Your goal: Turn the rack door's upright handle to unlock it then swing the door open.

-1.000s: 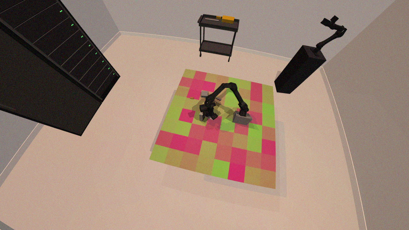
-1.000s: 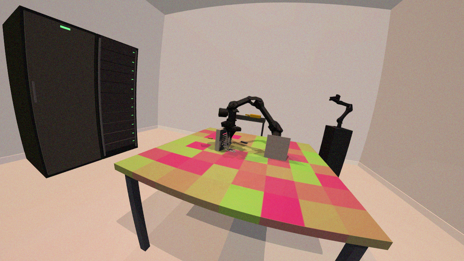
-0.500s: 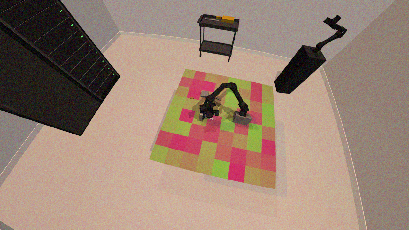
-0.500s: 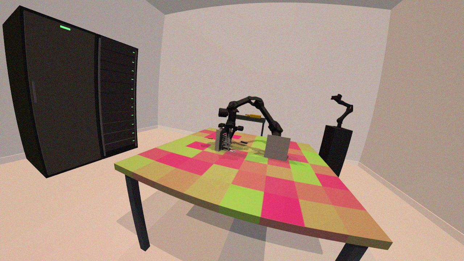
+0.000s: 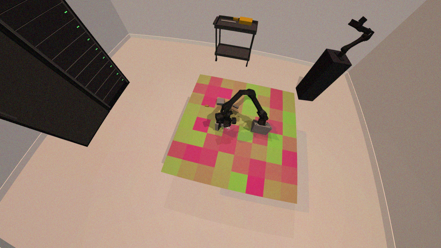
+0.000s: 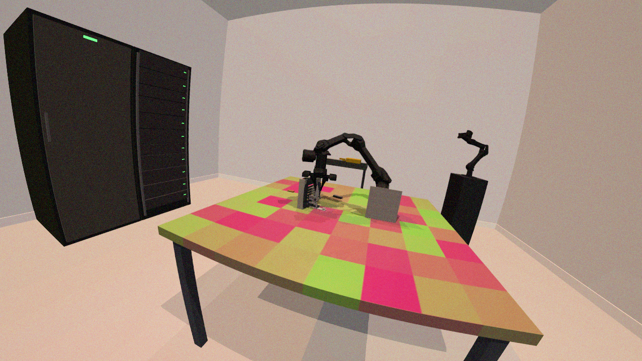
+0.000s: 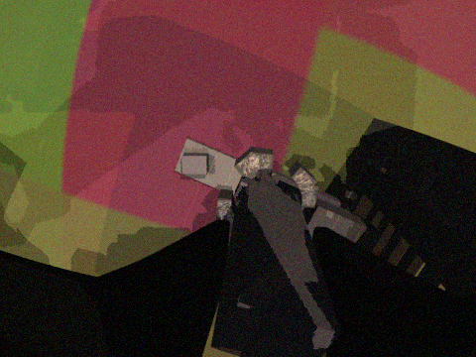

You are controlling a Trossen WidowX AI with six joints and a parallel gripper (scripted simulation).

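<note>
My gripper tip is 1 cm to the left of the upright handle and 2 cm above it. The rest, counted from my gripper tip: grey block (8 cm ahead, 33 cm to the right, 9 cm below); orange piece (23 cm ahead, 27 cm to the right, 11 cm below).
</note>
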